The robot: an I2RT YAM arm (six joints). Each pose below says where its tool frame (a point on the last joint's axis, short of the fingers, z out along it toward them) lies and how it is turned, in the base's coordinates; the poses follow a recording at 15 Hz.
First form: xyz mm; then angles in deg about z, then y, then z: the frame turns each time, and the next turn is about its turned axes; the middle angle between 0 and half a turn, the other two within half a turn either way.
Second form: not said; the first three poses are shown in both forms.
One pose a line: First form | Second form
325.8, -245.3, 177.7, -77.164, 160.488, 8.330 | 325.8, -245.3, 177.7, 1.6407, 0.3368, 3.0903
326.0, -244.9, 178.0, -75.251, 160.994, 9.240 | 326.0, -244.9, 178.0, 1.6578, 0.3273, 3.0863
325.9, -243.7, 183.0, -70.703, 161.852, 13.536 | 325.9, -243.7, 183.0, 1.6595, 0.3077, 3.0650
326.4, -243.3, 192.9, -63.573, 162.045, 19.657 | 326.4, -243.3, 192.9, 1.6728, 0.2945, 3.0330
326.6, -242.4, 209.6, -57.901, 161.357, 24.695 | 326.6, -242.4, 209.6, 1.6792, 0.2947, 3.0016
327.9, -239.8, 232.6, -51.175, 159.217, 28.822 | 327.9, -239.8, 232.6, 1.7165, 0.3161, 2.9606
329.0, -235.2, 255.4, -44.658, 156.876, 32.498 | 329.0, -235.2, 255.4, 1.7564, 0.3376, 2.9161
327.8, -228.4, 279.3, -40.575, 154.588, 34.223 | 327.8, -228.4, 279.3, 1.7880, 0.3627, 2.8805
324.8, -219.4, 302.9, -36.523, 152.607, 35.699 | 324.8, -219.4, 302.9, 1.8238, 0.3829, 2.8480
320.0, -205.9, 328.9, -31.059, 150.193, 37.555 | 320.0, -205.9, 328.9, 1.8744, 0.4051, 2.8057
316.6, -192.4, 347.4, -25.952, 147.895, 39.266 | 316.6, -192.4, 347.4, 1.9210, 0.4241, 2.7636
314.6, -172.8, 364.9, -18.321, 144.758, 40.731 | 314.6, -172.8, 364.9, 2.0100, 0.4526, 2.7096
